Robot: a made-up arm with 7 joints.
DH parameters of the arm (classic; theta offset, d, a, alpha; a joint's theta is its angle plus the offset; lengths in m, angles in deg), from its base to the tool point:
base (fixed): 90 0.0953 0 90
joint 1: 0 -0.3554 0.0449 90
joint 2: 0 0.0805 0.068 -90
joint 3: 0 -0.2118 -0.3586 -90
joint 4: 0 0.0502 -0.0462 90
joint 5: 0 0.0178 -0.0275 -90
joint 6: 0 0.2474 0.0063 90
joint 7: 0 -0.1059 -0.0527 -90
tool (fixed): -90 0.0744 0 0
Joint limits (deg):
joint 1: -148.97..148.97
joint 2: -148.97..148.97
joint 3: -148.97..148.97
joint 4: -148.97..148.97
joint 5: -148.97..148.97
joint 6: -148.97..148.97
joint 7: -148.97..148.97
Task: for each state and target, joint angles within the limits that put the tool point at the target. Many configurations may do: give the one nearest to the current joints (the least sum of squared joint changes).
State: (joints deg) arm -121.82 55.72 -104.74 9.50 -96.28 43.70 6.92
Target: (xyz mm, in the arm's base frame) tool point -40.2 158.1 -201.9
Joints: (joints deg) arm -86.52 80.43 -83.45 -0.91 -66.61 51.83 16.56
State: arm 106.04 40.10 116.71 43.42 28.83 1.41 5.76
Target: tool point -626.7 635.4 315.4
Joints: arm 109.48 43.24 95.56 39.27 13.25 -3.77 2.01
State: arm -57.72 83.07 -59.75 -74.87 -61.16 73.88 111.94
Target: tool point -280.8 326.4 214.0
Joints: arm -45.12 89.07 -59.65 -68.12 -84.87 69.49 111.33
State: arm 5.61 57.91 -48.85 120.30 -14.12 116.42 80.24
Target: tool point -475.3 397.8 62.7
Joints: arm -45.47 42.31 -46.43 128.37 -17.77 127.22 82.84
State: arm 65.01 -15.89 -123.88 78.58 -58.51 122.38 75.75
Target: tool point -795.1 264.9 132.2
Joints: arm 45.80 -30.71 -146.37 81.73 -57.72 120.50 68.91
